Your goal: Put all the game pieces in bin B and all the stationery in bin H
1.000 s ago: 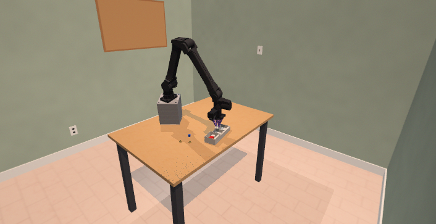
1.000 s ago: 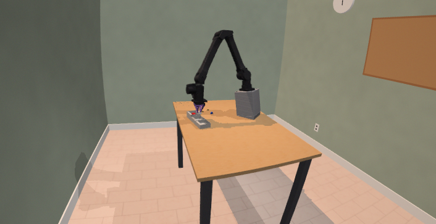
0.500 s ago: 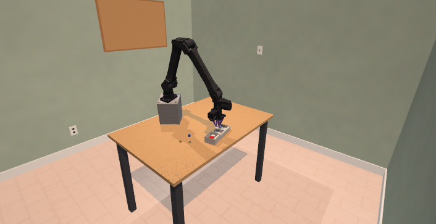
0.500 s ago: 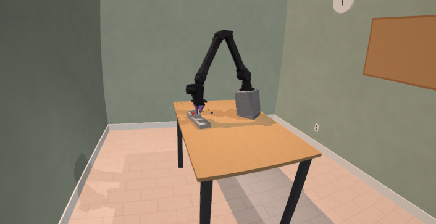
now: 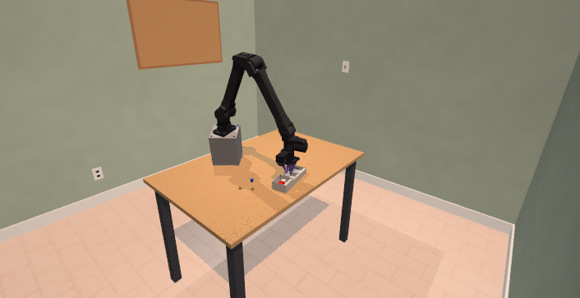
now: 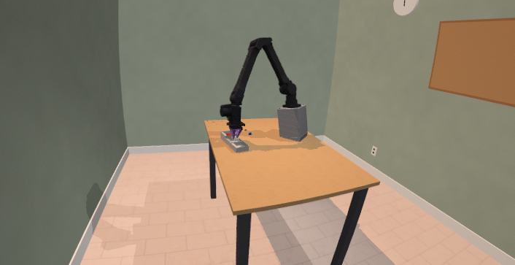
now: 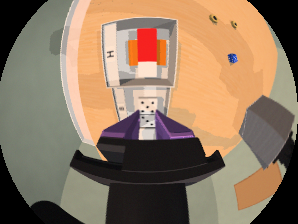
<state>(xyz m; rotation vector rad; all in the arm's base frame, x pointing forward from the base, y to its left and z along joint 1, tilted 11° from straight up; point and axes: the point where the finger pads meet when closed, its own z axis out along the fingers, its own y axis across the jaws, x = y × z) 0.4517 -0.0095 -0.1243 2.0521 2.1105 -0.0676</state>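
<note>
Now: the grey bin row 2 cm below my hand and 1 cm ahead of it. The rest, counted from my hand: red piece 8 cm to the right, 2 cm below; then white domino 1 cm below; then orange block 9 cm to the right, 3 cm below.
</note>
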